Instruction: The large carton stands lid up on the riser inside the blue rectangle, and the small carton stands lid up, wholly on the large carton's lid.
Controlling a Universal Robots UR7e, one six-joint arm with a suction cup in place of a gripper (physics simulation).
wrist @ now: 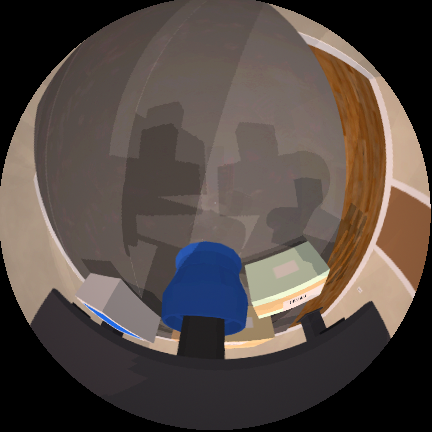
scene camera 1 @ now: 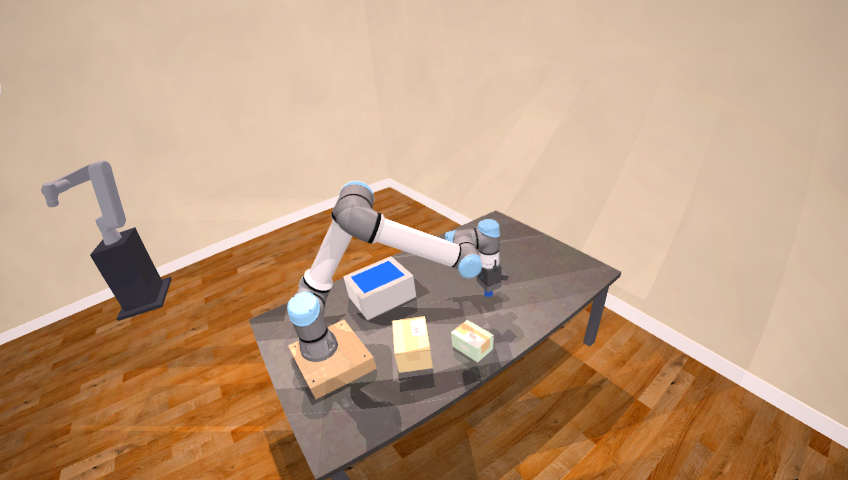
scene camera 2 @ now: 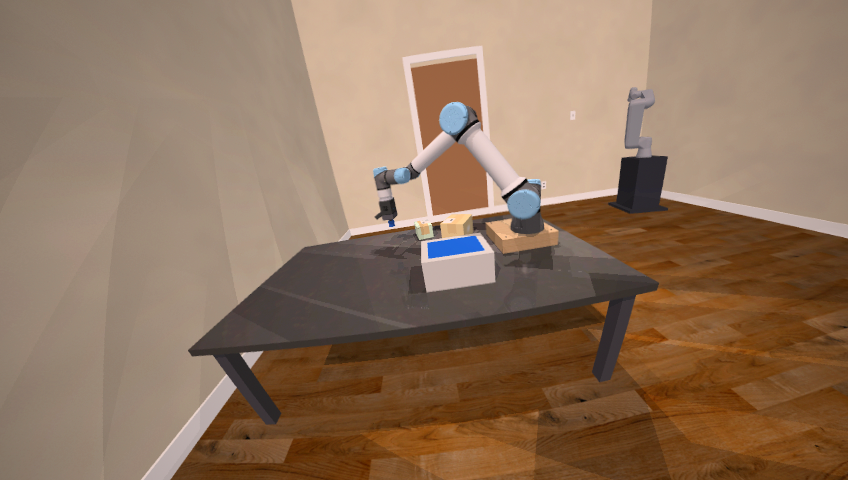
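Observation:
The large carton (scene camera 1: 411, 342) (scene camera 2: 457, 226) (wrist: 261, 329), tan with a white label on its upper face, stands on the table, partly behind the cup in the wrist view. The small carton (scene camera 1: 472, 340) (scene camera 2: 424, 230) (wrist: 287, 280), pale green with an orange band and label on top, stands on the table beside it, a gap between them. The white riser (scene camera 1: 383, 302) (scene camera 2: 458, 273) (wrist: 134, 311) bears the blue rectangle (scene camera 1: 377, 276) (scene camera 2: 455, 246) (wrist: 110, 322), with no carton on it. My gripper (scene camera 1: 488, 293) (scene camera 2: 390, 223) (wrist: 208, 255), a blue suction cup, is open, holding nothing, above the table, away from both cartons.
The arm stands on a wooden base block (scene camera 1: 339, 371) (scene camera 2: 523, 240) beside the large carton. The grey table (scene camera 1: 553, 255) (scene camera 2: 333, 285) (wrist: 280, 100) carries everything. A second grey arm on a dark pedestal (scene camera 1: 127, 273) (scene camera 2: 641, 183) stands on the floor away from the table.

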